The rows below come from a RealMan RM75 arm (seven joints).
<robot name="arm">
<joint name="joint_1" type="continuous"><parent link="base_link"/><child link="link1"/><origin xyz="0 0 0.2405"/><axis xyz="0 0 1"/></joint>
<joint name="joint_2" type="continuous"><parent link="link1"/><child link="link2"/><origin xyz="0 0 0"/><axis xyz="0 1 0"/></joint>
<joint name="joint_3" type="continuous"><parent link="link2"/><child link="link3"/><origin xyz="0 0 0.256"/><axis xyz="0 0 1"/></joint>
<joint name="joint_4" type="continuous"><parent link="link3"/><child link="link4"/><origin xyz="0 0 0"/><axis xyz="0 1 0"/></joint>
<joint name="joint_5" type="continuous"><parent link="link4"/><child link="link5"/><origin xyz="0 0 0.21"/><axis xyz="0 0 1"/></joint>
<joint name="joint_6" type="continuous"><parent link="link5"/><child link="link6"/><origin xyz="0 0 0"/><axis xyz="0 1 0"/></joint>
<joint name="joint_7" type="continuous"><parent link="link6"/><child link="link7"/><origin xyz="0 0 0.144"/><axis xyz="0 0 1"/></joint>
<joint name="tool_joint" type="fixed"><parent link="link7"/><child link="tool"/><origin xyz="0 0 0"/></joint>
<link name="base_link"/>
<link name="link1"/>
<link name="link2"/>
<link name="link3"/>
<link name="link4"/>
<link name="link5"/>
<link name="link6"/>
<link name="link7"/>
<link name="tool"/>
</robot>
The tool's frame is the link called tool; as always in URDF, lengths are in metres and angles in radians. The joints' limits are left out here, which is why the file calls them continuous.
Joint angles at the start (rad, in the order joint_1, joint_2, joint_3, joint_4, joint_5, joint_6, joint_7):
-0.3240, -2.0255, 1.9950, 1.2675, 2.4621, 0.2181, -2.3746
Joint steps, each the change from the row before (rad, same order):
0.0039, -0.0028, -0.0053, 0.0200, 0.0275, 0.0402, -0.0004
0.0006, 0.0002, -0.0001, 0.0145, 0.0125, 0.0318, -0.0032
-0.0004, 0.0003, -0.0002, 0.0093, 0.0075, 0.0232, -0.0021
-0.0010, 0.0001, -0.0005, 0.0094, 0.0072, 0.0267, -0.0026
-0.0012, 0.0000, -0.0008, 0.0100, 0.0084, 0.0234, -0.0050
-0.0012, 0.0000, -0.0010, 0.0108, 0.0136, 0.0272, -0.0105
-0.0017, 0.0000, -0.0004, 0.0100, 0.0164, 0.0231, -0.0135
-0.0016, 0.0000, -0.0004, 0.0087, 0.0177, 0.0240, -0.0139
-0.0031, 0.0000, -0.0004, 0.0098, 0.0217, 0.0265, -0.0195
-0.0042, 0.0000, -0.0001, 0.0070, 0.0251, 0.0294, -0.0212
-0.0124, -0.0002, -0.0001, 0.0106, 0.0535, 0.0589, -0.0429
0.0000, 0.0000, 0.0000, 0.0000, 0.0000, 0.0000, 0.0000
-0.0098, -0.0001, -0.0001, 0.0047, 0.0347, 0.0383, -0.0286
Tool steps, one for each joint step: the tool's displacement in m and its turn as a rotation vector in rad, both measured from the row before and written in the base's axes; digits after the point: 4 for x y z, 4 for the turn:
0.0014, -0.0022, -0.0006, -0.0175, 0.0260, -0.0050
0.0013, -0.0020, -0.0010, -0.0182, 0.0150, -0.0004
0.0008, -0.0013, -0.0007, -0.0135, 0.0107, 0.0007
0.0007, -0.0015, -0.0009, -0.0158, 0.0116, 0.0024
0.0012, -0.0011, -0.0005, -0.0124, 0.0090, 0.0015
0.0008, -0.0012, -0.0004, -0.0133, 0.0111, 0.0045
0.0009, -0.0009, -0.0002, -0.0097, 0.0103, 0.0036
0.0003, -0.0009, -0.0002, -0.0097, 0.0125, 0.0053
0.0006, -0.0007, 0.0000, -0.0091, 0.0130, 0.0069
-0.0004, -0.0006, -0.0003, -0.0100, 0.0181, 0.0098
-0.0010, -0.0004, -0.0003, -0.0160, 0.0413, 0.0194
0.0000, 0.0000, 0.0000, 0.0000, 0.0000, 0.0000
-0.0010, 0.0002, 0.0001, -0.0078, 0.0282, 0.0146

